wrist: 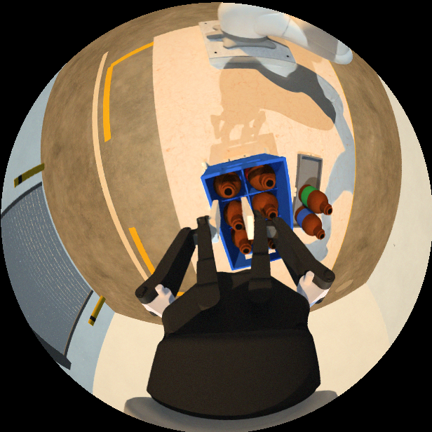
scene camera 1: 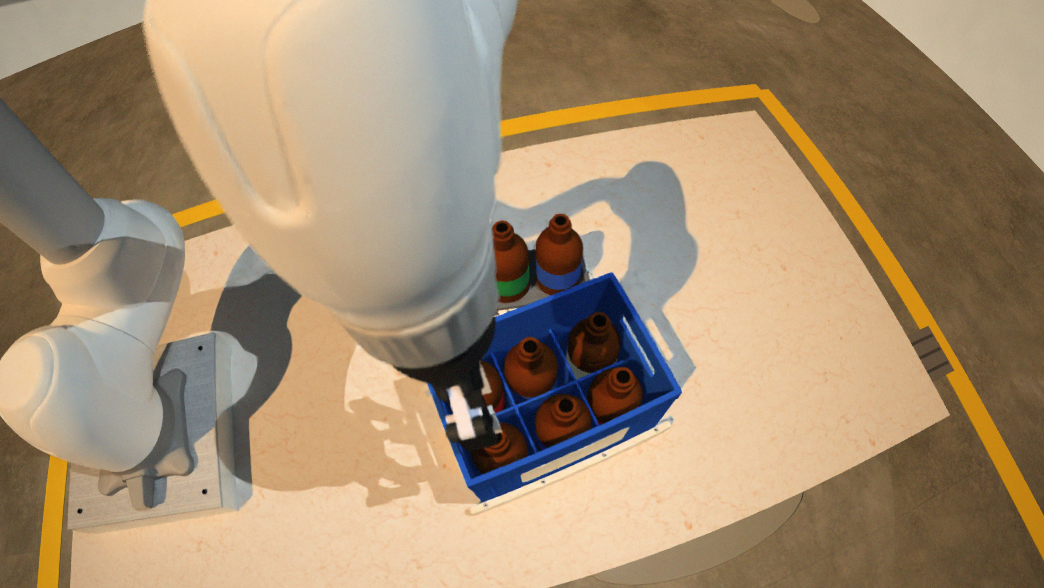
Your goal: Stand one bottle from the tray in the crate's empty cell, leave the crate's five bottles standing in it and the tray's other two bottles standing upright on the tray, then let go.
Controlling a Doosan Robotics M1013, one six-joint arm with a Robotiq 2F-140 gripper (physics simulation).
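Frame: origin at the arm's base, x down, y back, z left, level; metres.
Seen in the pictures: arm's base, link origin: (scene camera 1: pixel 144 432).
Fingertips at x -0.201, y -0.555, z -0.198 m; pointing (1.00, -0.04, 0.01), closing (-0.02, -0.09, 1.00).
Pixels of each thing's top centre, then the offset from my fingertips to it. "*": a spot on its surface instead.
- blue crate, top centre: (scene camera 1: pixel 546 371) dx +0.090, dy -0.089, dz +0.050 m
- red label, surface spot: (scene camera 1: pixel 493 387) * dx +0.149, dy -0.026, dz +0.075 m
- green-banded bottle, top centre: (scene camera 1: pixel 501 227) dx +0.105, dy -0.112, dz +0.282 m
- blue-banded bottle, top centre: (scene camera 1: pixel 560 220) dx +0.105, dy -0.195, dz +0.263 m
- pale strip, surface spot: (scene camera 1: pixel 573 468) * dx +0.235, dy -0.094, dz -0.048 m
The blue crate (scene camera 1: pixel 577 461) (wrist: pixel 286 187) shows a brown bottle standing in each cell. One bottle (scene camera 1: pixel 501 449) (wrist: pixel 227 185) stands in the corner cell nearest the robot base, at the crate's front in the scene view. A bottle with a bit of red label (scene camera 1: pixel 493 387) (wrist: pixel 263 177) stands in the cell beside it. My gripper (scene camera 1: pixel 473 423) (wrist: pixel 230 207) is open, its fingers partly apart and empty, above the crate. The green-banded bottle (scene camera 1: pixel 510 264) (wrist: pixel 315 199) and the blue-banded bottle (scene camera 1: pixel 559 257) (wrist: pixel 309 223) stand upright on the grey tray (wrist: pixel 310 169).
The tray lies close along the crate's back side in the scene view. A pale strip (scene camera 1: pixel 573 468) lies along the crate's front side. The robot's base plate (scene camera 1: pixel 197 409) (wrist: pixel 250 54) is to the left in the scene view. The arm hides part of the tray there.
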